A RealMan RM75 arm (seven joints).
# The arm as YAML. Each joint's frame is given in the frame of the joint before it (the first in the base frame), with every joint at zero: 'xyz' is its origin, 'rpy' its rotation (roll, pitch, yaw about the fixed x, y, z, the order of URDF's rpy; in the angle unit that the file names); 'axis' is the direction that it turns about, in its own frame. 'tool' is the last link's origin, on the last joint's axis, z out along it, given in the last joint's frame.
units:
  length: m
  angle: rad
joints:
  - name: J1
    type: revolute
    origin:
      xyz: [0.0, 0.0, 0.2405]
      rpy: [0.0, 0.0, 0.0]
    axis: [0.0, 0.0, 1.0]
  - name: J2
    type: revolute
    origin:
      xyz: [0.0, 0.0, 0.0]
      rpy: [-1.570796, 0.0, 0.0]
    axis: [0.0, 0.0, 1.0]
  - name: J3
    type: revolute
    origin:
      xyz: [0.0, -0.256, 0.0]
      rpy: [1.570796, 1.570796, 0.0]
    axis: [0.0, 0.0, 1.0]
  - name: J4
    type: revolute
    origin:
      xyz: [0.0, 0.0, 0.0]
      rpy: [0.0, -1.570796, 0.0]
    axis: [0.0, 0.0, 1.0]
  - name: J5
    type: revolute
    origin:
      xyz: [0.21, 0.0, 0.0]
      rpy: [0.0, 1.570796, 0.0]
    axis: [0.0, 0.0, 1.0]
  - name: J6
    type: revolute
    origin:
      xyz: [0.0, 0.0, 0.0]
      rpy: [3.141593, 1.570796, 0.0]
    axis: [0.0, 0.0, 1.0]
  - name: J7
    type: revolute
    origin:
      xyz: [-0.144, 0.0, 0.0]
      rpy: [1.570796, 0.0, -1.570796]
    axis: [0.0, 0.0, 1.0]
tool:
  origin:
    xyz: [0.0, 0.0, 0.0]
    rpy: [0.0, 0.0, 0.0]
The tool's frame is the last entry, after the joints.
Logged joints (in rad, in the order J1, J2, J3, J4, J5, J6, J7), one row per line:
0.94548 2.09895 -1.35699 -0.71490 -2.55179 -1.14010 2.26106
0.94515 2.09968 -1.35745 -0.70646 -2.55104 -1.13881 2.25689
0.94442 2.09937 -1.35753 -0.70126 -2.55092 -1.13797 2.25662
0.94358 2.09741 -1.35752 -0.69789 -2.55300 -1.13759 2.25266
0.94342 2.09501 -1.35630 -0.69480 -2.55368 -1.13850 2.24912
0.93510 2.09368 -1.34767 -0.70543 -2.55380 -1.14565 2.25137
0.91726 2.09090 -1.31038 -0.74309 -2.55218 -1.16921 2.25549
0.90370 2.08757 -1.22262 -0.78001 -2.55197 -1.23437 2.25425
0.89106 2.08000 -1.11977 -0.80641 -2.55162 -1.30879 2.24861
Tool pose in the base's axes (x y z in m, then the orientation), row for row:
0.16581 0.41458 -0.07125 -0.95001 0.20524 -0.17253 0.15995
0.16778 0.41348 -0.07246 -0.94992 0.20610 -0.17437 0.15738
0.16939 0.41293 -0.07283 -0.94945 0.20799 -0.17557 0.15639
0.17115 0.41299 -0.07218 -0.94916 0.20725 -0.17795 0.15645
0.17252 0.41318 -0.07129 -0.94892 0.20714 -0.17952 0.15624
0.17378 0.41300 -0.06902 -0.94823 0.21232 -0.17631 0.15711
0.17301 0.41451 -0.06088 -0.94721 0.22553 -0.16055 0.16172
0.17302 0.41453 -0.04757 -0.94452 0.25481 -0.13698 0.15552
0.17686 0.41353 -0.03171 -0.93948 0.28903 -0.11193 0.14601
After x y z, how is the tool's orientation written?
As a quaternion, x y z w.
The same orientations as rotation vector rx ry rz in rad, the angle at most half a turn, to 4 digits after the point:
-2.7143 0.5864 -0.4929
-2.7179 0.5897 -0.4989
-2.7180 0.5954 -0.5026
-2.7171 0.5933 -0.5094
-2.7168 0.5930 -0.5140
-2.7135 0.6076 -0.5045
-2.7036 0.6437 -0.4583
-2.7052 0.7298 -0.3923
-2.7051 0.8322 -0.3223

